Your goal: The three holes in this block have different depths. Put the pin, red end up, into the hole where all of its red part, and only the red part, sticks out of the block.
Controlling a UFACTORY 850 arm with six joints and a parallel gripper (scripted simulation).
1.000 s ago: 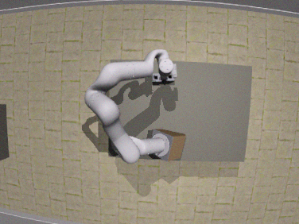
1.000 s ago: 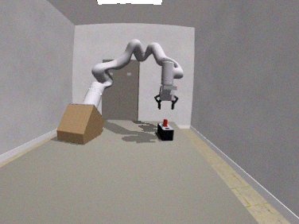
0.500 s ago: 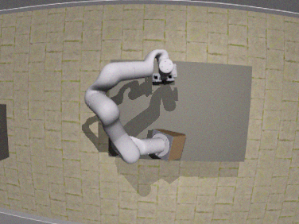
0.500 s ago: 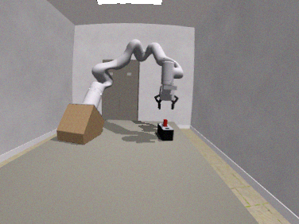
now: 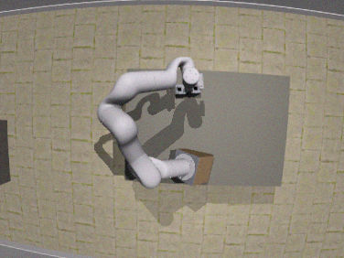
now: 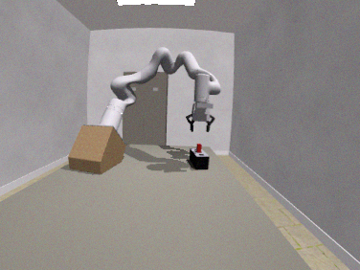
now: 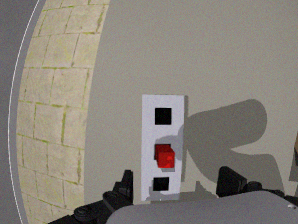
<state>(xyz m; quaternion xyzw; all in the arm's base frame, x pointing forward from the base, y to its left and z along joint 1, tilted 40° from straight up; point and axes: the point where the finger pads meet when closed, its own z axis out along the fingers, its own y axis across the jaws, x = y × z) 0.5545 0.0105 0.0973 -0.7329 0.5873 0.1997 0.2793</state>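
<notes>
Right now the pin is 110 mm below my hand. The rest, counted from my hand: block: 160 mm below.
</notes>
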